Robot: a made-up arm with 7 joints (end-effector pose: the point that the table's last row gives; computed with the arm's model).
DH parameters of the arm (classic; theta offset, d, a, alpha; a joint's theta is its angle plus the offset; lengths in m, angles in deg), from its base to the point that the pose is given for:
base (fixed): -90 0.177 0 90
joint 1: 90 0.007 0.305 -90
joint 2: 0 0.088 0.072 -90
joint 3: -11.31 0 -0.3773 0
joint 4: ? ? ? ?
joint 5: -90 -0.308 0.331 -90
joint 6: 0 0.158 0.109 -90
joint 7: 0 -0.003 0.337 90
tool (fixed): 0 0.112 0 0
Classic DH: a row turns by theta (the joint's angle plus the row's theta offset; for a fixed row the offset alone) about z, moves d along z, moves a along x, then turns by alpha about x.
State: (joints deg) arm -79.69 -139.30 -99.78 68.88 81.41 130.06 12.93
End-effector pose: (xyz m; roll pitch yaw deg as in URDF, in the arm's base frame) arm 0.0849 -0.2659 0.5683 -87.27 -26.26 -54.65
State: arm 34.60 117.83 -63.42 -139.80 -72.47 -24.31 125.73
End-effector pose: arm 0.3506 -0.3081 0.4488 176.95 -67.06 38.19
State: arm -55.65 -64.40 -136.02 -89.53 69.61 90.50 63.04
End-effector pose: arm -0.4711 -1.1815 0.0376 142.11 -28.69 -98.52
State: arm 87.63 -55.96 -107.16 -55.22 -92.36 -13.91 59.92
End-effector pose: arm -0.6940 0.7726 0.8677 84.35 -0.11 -151.78
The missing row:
joint 4: 11.31 0.132 -0.002 -90
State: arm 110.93 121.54 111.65 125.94 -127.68 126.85 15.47
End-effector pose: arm -0.4320 0.2808 0.1073 -39.70 14.11 160.24
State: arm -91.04 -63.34 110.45 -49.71 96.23 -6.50 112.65
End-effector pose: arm -0.4164 -0.8304 0.3922 156.88 -14.54 -57.60
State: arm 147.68 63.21 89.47 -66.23 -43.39 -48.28 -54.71
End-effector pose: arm 0.4379 -0.6940 0.1922 173.89 -59.84 8.64
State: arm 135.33 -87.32 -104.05 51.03 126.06 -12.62 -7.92
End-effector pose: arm -0.3480 -0.3178 0.2038 -23.79 -9.31 -129.32
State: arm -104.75 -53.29 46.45 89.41 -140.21 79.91 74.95
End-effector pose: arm -0.3910 -0.2574 0.0774 -132.43 28.26 98.02
